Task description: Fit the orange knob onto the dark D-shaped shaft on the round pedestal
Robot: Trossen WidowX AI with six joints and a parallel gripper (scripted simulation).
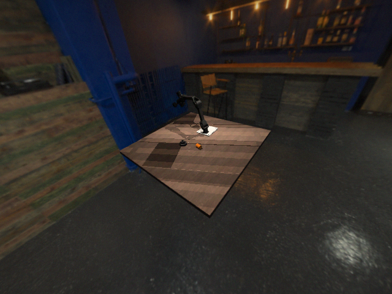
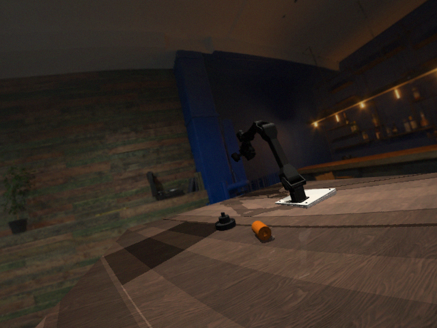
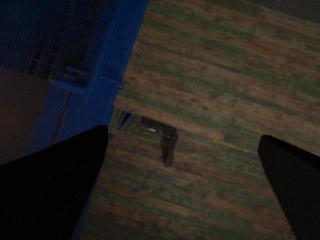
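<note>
My gripper tip is 630 mm to the right of the orange knob, 420 mm short of it and 270 mm above it. From my gripper tip the other things lie so: dark round pedestal: 450 mm ahead, 430 mm to the left, 260 mm below.
</note>
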